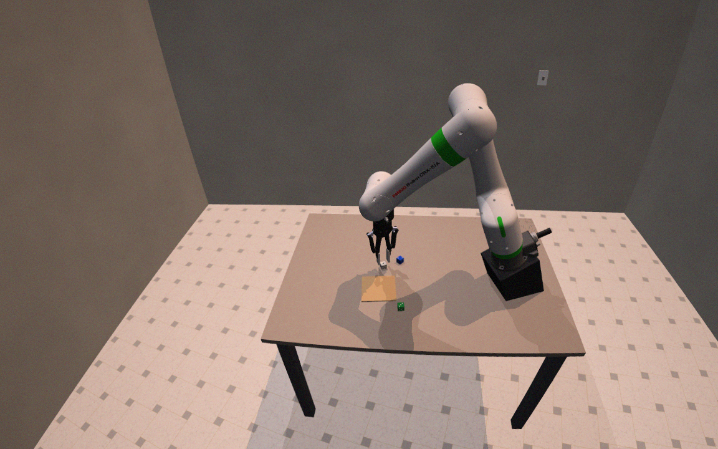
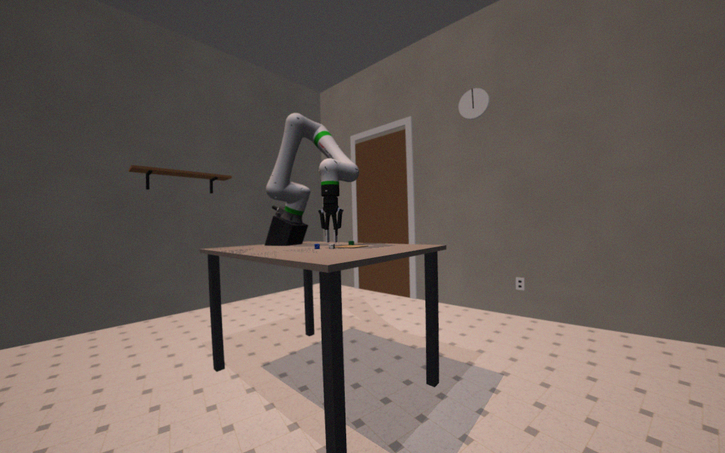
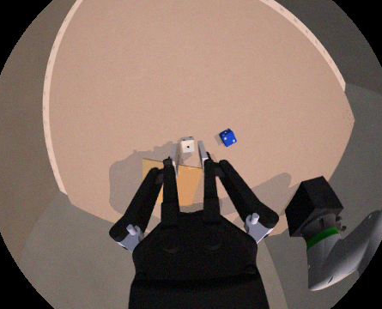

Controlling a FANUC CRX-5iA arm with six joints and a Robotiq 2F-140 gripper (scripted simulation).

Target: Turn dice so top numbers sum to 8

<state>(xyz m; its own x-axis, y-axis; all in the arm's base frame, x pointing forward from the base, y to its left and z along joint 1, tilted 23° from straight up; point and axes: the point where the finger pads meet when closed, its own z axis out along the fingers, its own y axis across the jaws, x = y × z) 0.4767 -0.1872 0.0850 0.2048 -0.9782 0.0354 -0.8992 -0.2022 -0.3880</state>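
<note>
Right now my hand is 5 cm above the white die. From my hand the other things lie so: mat (3 cm ahead, 12 cm to the left, 6 cm below); green die (4 cm behind, 24 cm to the left, 5 cm below); blue die (8 cm behind, 2 cm to the right, 5 cm below).
</note>
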